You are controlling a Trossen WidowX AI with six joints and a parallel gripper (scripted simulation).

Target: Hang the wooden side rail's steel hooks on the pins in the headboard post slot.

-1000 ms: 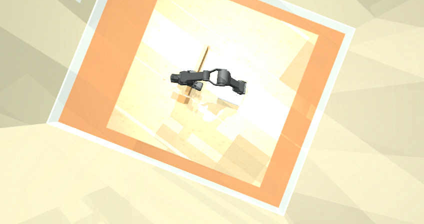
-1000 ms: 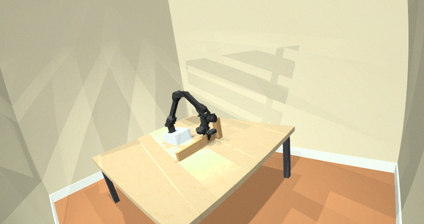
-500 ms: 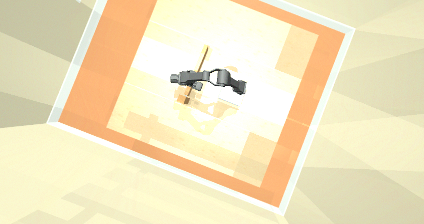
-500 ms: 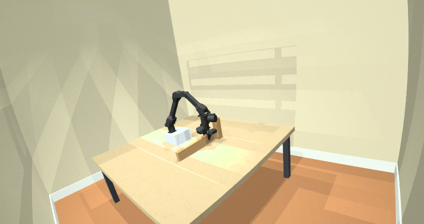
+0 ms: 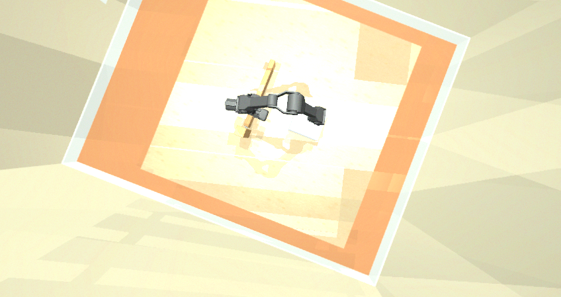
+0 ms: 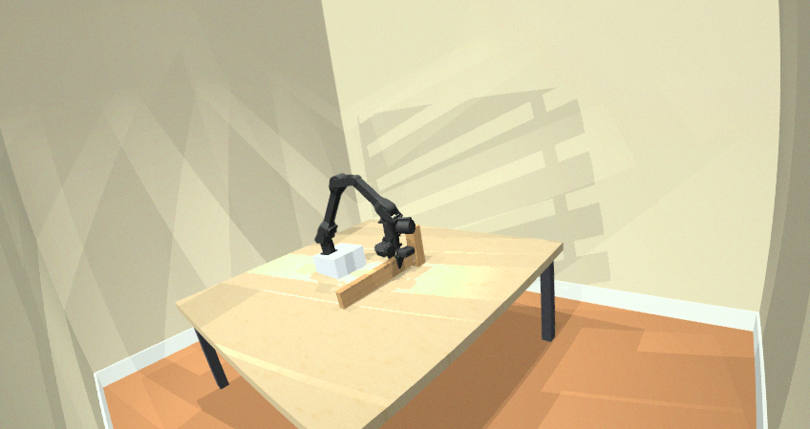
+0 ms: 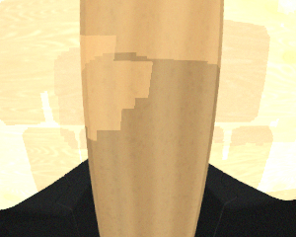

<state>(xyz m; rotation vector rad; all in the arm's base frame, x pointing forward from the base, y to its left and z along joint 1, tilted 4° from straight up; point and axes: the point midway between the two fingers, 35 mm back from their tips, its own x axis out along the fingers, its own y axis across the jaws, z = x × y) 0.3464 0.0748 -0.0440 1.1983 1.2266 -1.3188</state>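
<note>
My gripper tip is 1 cm short of the headboard post, 12 cm to the right of it and 4 cm below it.
</note>
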